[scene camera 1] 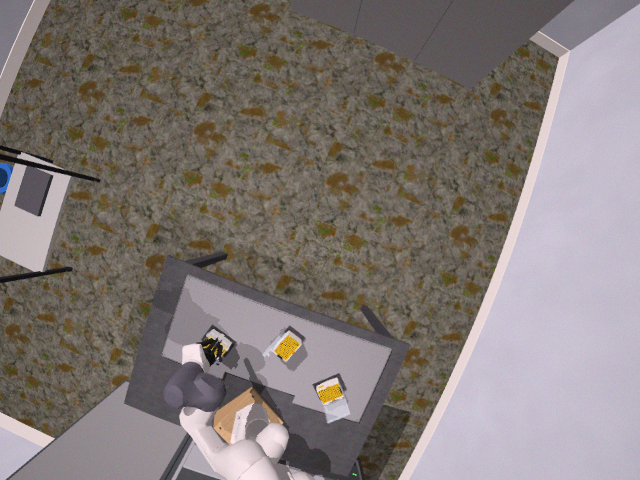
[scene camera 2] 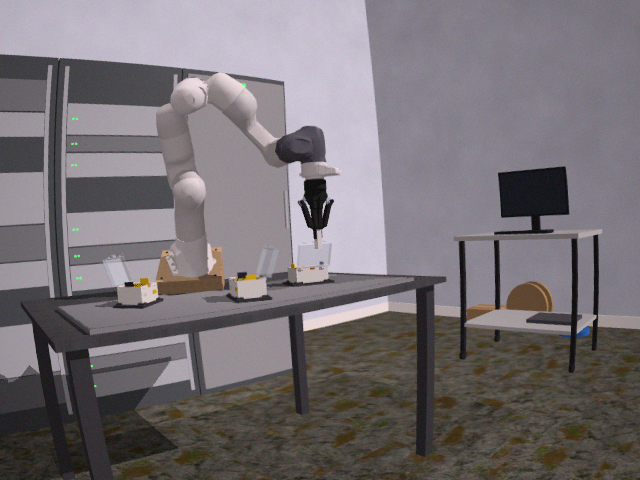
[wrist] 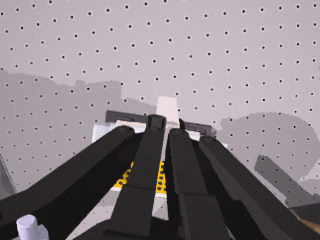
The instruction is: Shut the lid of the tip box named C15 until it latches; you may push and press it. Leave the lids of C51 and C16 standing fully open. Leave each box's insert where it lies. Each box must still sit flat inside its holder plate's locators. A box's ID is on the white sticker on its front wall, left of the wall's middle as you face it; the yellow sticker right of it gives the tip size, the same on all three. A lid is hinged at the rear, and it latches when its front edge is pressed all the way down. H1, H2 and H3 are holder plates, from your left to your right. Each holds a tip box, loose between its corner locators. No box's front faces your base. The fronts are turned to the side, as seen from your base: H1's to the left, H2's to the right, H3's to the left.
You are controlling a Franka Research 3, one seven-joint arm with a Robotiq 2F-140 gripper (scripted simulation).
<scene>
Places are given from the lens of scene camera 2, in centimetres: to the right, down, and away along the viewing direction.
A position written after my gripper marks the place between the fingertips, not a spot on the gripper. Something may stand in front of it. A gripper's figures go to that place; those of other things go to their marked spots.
my gripper (scene camera 2: 318,248): 0, 3, 166
tip box (scene camera 2: 307,275): -4, 12, 172
tip box (scene camera 2: 256,288): -18, 14, 140
tip box (scene camera 2: 120,273): -62, 10, 140
</scene>
